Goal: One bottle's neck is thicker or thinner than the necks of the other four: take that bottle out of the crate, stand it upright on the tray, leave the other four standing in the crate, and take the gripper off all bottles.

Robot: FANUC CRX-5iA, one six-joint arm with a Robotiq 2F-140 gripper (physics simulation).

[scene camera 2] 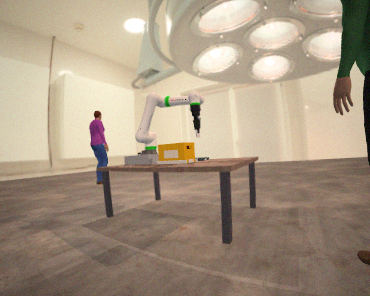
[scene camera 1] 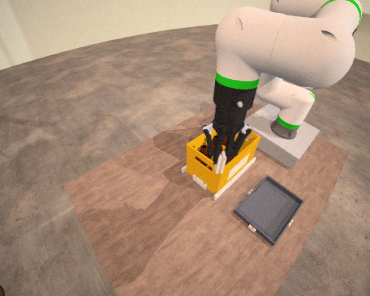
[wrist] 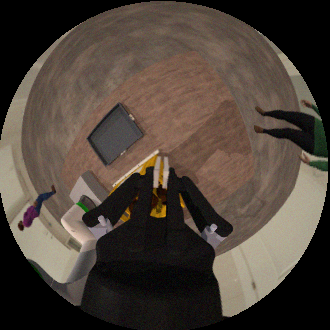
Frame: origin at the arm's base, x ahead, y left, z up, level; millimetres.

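Seen in the pictures: gripper, fingertip midpoint: (scene camera 2: 198, 137) (scene camera 1: 218, 170) (wrist: 161, 162); arm's base, link origin: (scene camera 1: 283, 130) (wrist: 88, 203).
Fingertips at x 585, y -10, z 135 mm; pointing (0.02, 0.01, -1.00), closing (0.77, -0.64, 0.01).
Observation:
Pixels of each thing's top centre, then the offset from my fingertips to it. Level surfaces: height alone.
- yellow crate, top centre: (wrist: 138, 207) (scene camera 1: 225, 140) (scene camera 2: 175, 143) dx -178, dy -103, dz -45 mm
- dark grey tray, top centre: (scene camera 1: 271, 205) (wrist: 109, 135) (scene camera 2: 194, 158) dx -160, dy +187, dz -194 mm
- wooden table, surface height: dz -220 mm
The yellow crate (scene camera 1: 204, 175) (scene camera 2: 190, 155) (wrist: 158, 214) stands on the table. Brown bottles (scene camera 1: 204, 149) (wrist: 134, 200) show partly inside it; my fingers and the crate walls hide most of them, so their number and neck widths cannot be told. The dark grey tray (scene camera 1: 270, 207) (scene camera 2: 202, 159) (wrist: 115, 135) lies flat beside the crate and holds no bottle. My gripper (scene camera 1: 220, 164) (scene camera 2: 198, 134) (wrist: 161, 162) is shut, with its pale pads together and no bottle between them. It points down, and scene camera 2 shows the tips above the crate's top edge.
The arm's grey base block (scene camera 1: 295, 151) (scene camera 2: 140, 160) (wrist: 89, 185) stands on the wooden table (scene camera 1: 125, 210) (scene camera 2: 210, 165) (wrist: 185, 85) close to the crate. White holders run along the crate's foot. One person in purple (scene camera 2: 97, 131) and one in green (wrist: 320, 135) stand away from the table.

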